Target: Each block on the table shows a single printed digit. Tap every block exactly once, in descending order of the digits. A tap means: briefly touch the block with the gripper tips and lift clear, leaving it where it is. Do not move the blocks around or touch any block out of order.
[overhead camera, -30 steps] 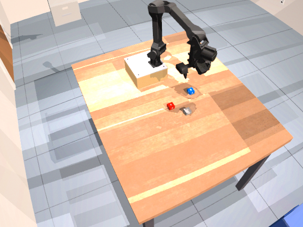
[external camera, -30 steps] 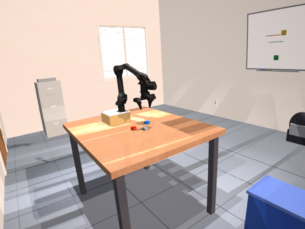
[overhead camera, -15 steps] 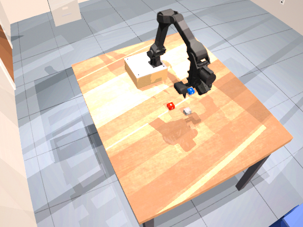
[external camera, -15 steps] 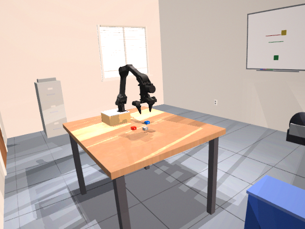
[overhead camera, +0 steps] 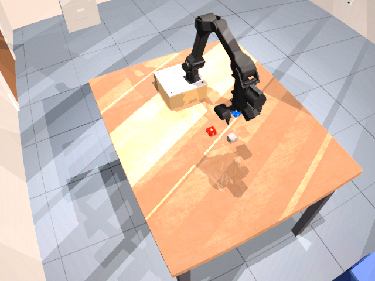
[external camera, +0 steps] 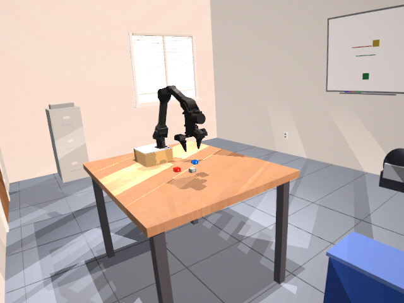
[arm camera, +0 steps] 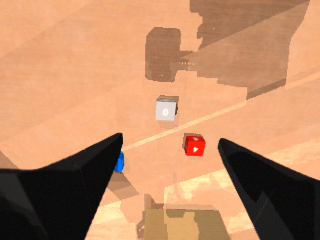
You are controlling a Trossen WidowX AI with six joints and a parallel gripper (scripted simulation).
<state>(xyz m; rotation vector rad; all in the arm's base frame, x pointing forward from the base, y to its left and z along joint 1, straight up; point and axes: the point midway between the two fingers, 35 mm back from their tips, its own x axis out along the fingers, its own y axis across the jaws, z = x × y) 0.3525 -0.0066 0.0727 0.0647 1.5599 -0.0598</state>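
Right now the red block is 120 mm below my gripper tip, 90 mm behind it and 60 mm to the right of it. The rest, counted from my gripper tip: grey-white block 120 mm below, 10 mm behind; blue block 120 mm below, 120 mm behind, 100 mm to the left.
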